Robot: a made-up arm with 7 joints. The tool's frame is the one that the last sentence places.
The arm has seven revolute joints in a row. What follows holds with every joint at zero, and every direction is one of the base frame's. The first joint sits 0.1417 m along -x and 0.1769 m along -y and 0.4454 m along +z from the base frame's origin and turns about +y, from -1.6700 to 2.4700 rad. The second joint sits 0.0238 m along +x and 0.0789 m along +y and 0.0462 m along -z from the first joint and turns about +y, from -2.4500 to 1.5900 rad. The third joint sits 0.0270 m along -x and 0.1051 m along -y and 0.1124 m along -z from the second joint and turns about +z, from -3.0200 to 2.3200 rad. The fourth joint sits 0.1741 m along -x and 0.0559 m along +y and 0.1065 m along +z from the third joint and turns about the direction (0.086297, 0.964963, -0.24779), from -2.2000 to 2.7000 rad. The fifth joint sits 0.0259 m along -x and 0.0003 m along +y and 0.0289 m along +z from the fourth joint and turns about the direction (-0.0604, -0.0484, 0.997), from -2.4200 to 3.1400 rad. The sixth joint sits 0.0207 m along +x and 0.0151 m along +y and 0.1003 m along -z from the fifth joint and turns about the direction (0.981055, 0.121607, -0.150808), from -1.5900 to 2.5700 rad. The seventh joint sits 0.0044 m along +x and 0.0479 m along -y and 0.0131 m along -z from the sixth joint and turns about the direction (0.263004, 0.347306, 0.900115), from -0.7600 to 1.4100 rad. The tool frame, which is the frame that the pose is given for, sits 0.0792 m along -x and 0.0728 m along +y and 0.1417 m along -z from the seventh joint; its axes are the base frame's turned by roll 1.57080, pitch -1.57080 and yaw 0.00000 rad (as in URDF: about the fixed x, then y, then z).
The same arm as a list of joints. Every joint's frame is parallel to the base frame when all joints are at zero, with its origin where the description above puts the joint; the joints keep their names.
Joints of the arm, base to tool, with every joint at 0 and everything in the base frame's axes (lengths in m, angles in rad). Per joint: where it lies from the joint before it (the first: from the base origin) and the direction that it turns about. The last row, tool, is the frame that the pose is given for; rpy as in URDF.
joint 1: origin -0.1417 -0.1769 0.4454 axis +y
joint 2: origin 0.0238 0.0789 -0.0462 axis +y
joint 3: origin -0.027 -0.1051 -0.1124 axis +z
joint 4: origin -0.1741 0.0559 0.1065 axis 0.086297 0.964963 -0.24779
joint 5: origin -0.0259 0.0003 0.0289 axis -0.0604 -0.0484 0.997
joint 6: origin 0.0207 0.0151 -0.1003 axis 0.981059 0.121595 -0.150794
joint 7: origin 0.0044 -0.0479 -0.0131 axis 0.263004 0.347306 0.900115
tool: origin -0.0792 0.0728 -0.1417 rpy 1.5708 -1.5708 0
Joint limits (rad, base to tool): -1.67..2.47 -2.45..1.59 -3.02..2.32 -2.2..2.7 -2.42..3.14 -1.59..2.57 -0.76..1.41

